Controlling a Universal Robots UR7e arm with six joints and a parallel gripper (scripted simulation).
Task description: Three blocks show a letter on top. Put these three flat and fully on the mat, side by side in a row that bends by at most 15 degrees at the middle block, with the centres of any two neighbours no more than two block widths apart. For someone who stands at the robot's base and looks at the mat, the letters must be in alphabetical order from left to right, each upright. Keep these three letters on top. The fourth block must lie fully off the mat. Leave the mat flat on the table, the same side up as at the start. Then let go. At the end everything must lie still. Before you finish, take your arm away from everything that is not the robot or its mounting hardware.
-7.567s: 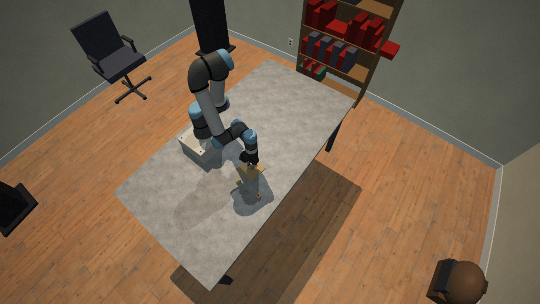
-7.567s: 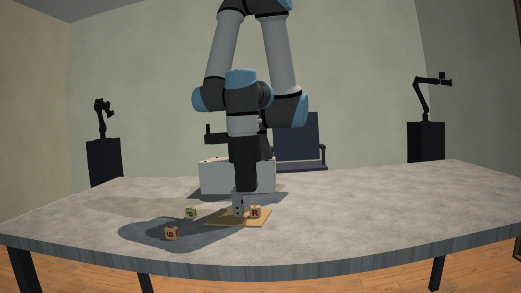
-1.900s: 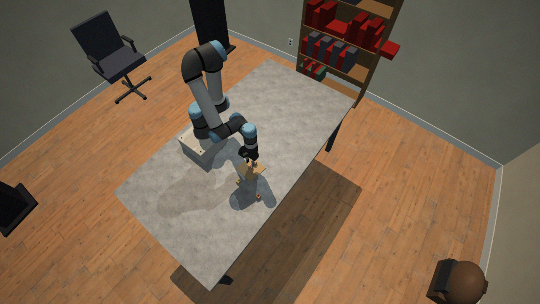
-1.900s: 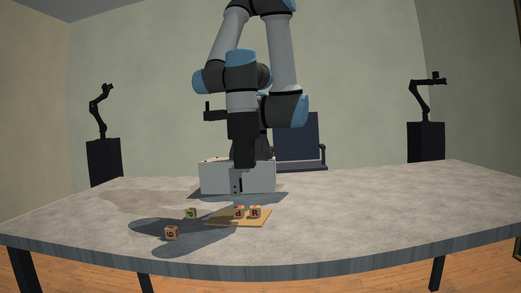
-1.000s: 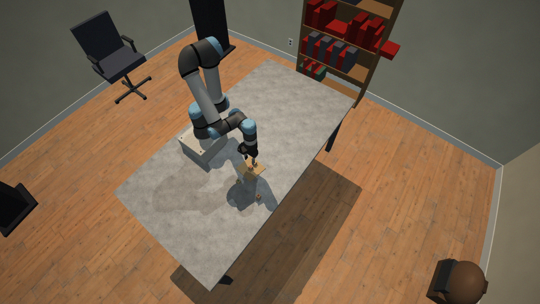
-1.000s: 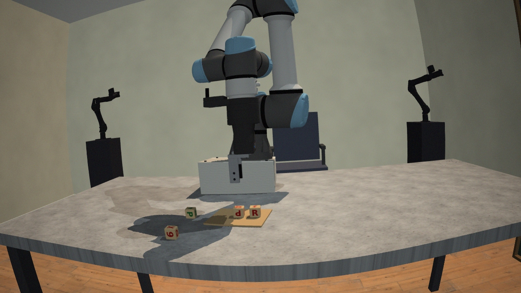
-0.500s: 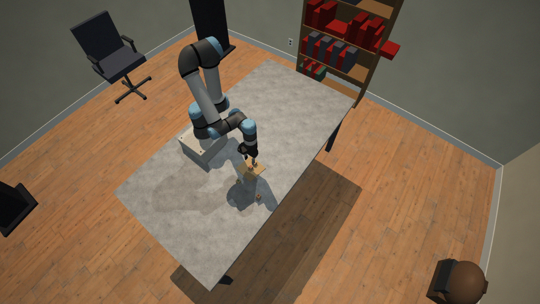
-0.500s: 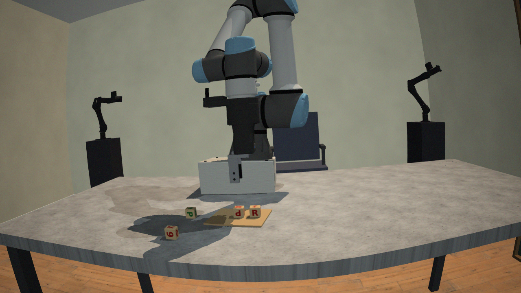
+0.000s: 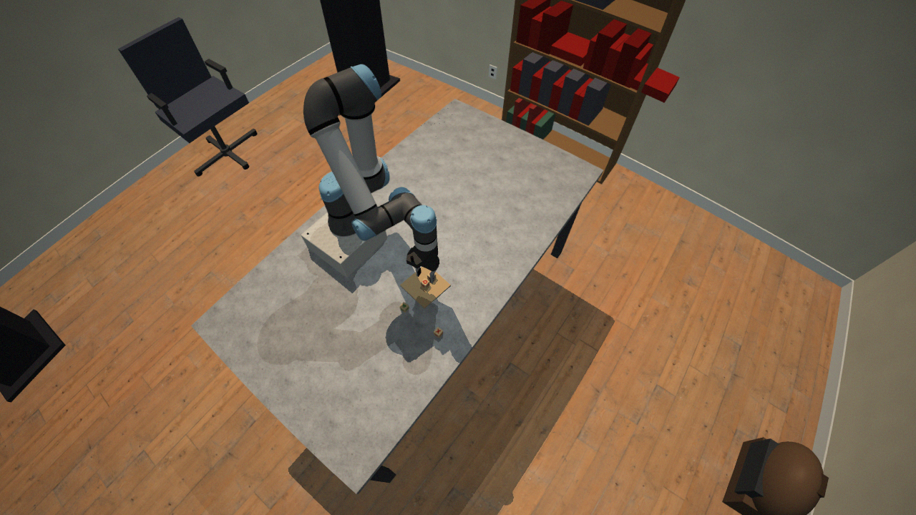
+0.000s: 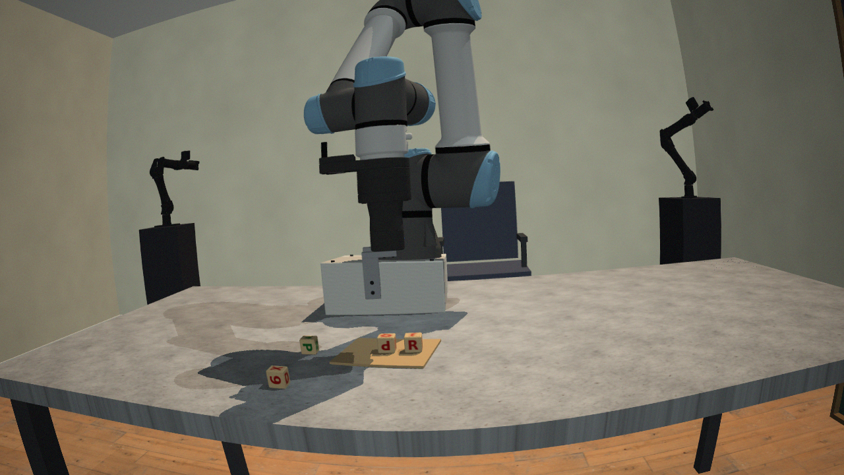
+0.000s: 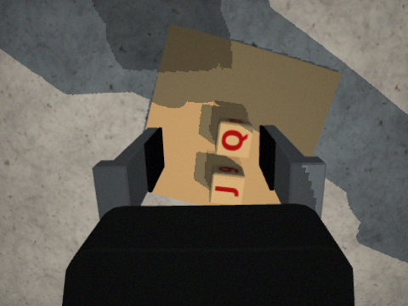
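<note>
My hand is 130 mm short of the X block, 130 mm to the left of it and 100 mm above it. The rest, counted from my hand: Q block (20 mm behind, 10 mm to the left, 100 mm below); then tan mat (20 mm behind, 10 mm to the left, 110 mm below).
</note>
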